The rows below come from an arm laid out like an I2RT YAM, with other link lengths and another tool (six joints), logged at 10 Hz.
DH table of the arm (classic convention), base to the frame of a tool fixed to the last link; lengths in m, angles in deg. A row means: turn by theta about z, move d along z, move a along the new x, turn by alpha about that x. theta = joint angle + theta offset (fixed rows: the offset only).
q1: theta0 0, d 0.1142, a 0.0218, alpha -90
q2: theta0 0, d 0, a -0.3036, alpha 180
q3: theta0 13.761, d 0, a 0.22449, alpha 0
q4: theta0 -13.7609, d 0.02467, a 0.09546, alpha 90
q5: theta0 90, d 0.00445, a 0, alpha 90
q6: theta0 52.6, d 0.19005, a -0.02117, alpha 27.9
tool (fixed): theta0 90, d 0.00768, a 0, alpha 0
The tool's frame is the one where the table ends.
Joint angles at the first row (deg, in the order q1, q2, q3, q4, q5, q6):
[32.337, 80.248, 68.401, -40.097, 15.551, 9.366]
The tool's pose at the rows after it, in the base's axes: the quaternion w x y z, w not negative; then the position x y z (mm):
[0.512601, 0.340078, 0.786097, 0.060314, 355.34, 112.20, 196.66]
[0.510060, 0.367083, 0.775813, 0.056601, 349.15, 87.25, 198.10]
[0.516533, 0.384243, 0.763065, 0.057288, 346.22, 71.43, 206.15]
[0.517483, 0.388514, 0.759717, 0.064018, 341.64, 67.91, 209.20]
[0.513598, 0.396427, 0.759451, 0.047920, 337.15, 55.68, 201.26]
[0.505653, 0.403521, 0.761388, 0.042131, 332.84, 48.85, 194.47]
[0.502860, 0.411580, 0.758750, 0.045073, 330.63, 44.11, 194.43]
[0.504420, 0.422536, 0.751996, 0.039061, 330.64, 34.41, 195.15]
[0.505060, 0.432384, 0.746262, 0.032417, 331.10, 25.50, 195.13]
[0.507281, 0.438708, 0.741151, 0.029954, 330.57, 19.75, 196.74]
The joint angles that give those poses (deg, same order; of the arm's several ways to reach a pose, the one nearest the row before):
[27.900, 77.318, 64.992, -40.403, 14.392, 9.606]
[23.922, 74.391, 63.069, -40.753, 12.819, 9.628]
[21.430, 72.096, 62.500, -40.970, 12.294, 9.496]
[20.686, 70.521, 61.758, -40.972, 11.463, 9.387]
[19.202, 70.063, 60.556, -41.496, 11.814, 9.279]
[17.867, 69.712, 59.549, -41.802, 11.026, 9.256]
[16.578, 68.991, 59.045, -41.757, 9.978, 9.256]
[14.938, 68.619, 58.872, -41.759, 9.955, 9.256]
[13.409, 68.533, 58.806, -41.757, 9.956, 9.235]
[12.449, 68.095, 58.696, -41.736, 9.957, 9.214]

